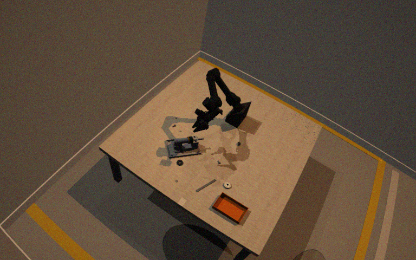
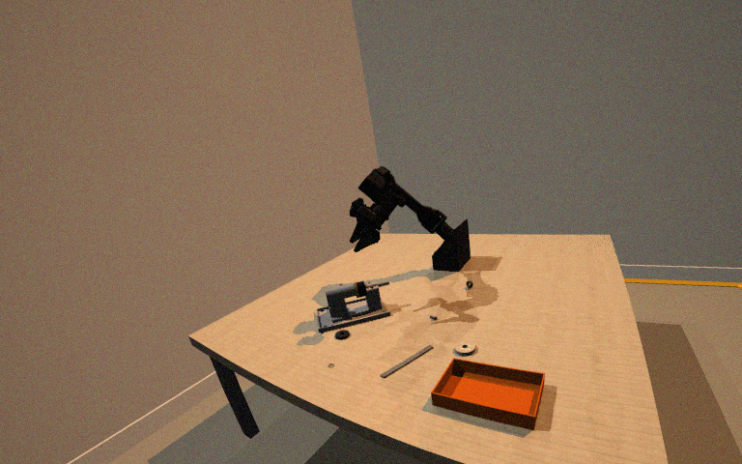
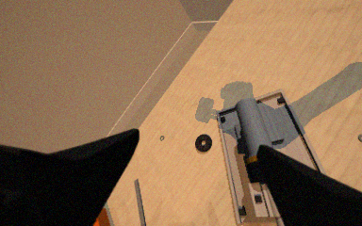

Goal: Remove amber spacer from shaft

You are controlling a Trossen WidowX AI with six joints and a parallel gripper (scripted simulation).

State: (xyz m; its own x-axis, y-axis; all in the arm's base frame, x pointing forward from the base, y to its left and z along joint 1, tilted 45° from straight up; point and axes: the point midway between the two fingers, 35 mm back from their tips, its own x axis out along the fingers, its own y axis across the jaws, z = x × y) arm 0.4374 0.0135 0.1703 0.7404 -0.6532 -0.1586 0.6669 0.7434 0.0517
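Right now the grey shaft is 150 mm below my gripper tip and 40 mm behind it. Round my gripper tip: dark spacer (150 mm below, 30 mm behind, 10 mm to the right); grey bar (250 mm to the left, 230 mm below, 170 mm ahead); amber spacer (150 mm below, 30 mm to the right, 10 mm behind).
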